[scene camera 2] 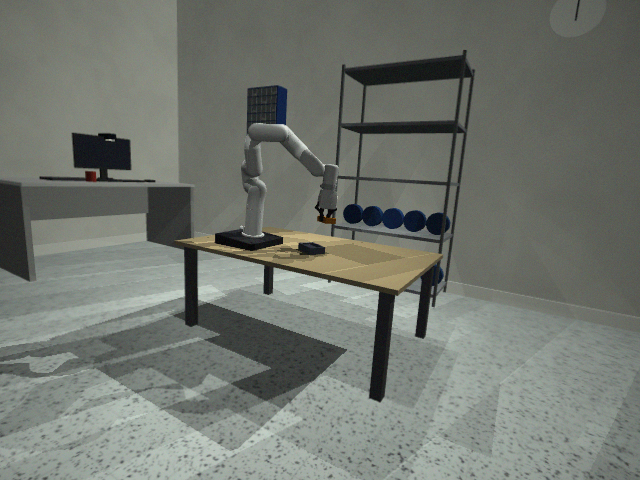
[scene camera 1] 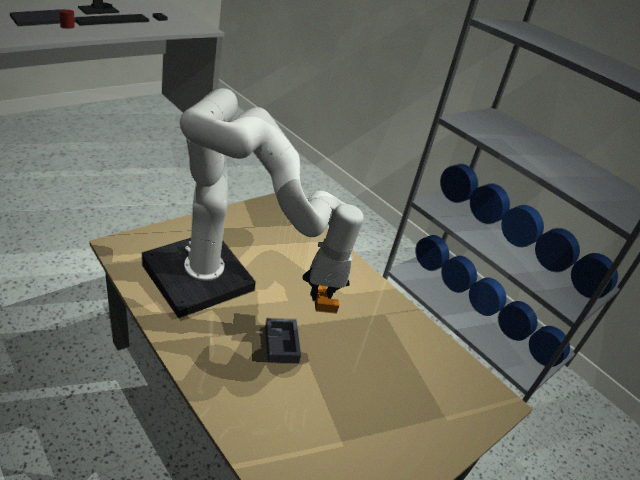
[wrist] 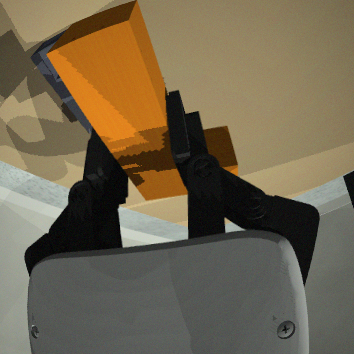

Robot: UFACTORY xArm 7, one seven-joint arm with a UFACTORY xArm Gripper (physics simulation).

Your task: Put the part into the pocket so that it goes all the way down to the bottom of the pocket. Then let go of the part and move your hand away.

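Frame: origin at the arm's base, x ahead, y left, z up, level; centimetres.
Where they show: gripper, fingertip midpoint: (scene camera 2: 324, 221) (scene camera 1: 319, 298) (wrist: 144, 118); arm's base, origin of the base link: (scene camera 2: 253, 235) (scene camera 1: 204, 266).
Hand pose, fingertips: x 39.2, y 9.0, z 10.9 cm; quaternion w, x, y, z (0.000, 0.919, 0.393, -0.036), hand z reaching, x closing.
Things, the pixels of their top centre, and the offset from my fingertips. "spot": a spot on its surface instead. Level surfaces: height alone.
- orange part, middle of its top: (wrist: 169, 140) (scene camera 1: 326, 290) (scene camera 2: 326, 216) dx +0.5, dy +1.7, dz +2.5 cm
- dark grey open-topped block, middle of its top: (wrist: 89, 87) (scene camera 1: 283, 335) (scene camera 2: 311, 244) dx -3.1, dy -9.1, dz -11.9 cm
- pocket block, surface spot: (wrist: 44, 52) spot: dx -9.6, dy -6.7, dz -11.9 cm
- wooden table, its level: dz -15.6 cm
An orange part (scene camera 1: 327, 304) (scene camera 2: 326, 220) (wrist: 107, 85), a long block with a shorter arm on one side, is held in the air. My gripper (scene camera 1: 323, 295) (scene camera 2: 325, 214) (wrist: 144, 118) is shut on it; the block sticks out past the fingers. The pocket is in a dark grey open-topped block (scene camera 1: 283, 357) (scene camera 2: 311, 250) that lies on the table. In scene camera 1 the part is above and to the right of this block, well apart from it. In the wrist view part of the pocket block (wrist: 44, 52) shows behind the orange part, which hides the rest.
The wooden table (scene camera 1: 382, 413) (scene camera 2: 361, 274) carries the arm's black base plate (scene camera 1: 178, 297) (scene camera 2: 232, 240) to the left of the pocket block. A metal shelf rack (scene camera 1: 444, 93) (scene camera 2: 338, 124) with blue discs stands behind the table. A desk (scene camera 1: 191, 72) (scene camera 2: 170, 206) stands at the left back.
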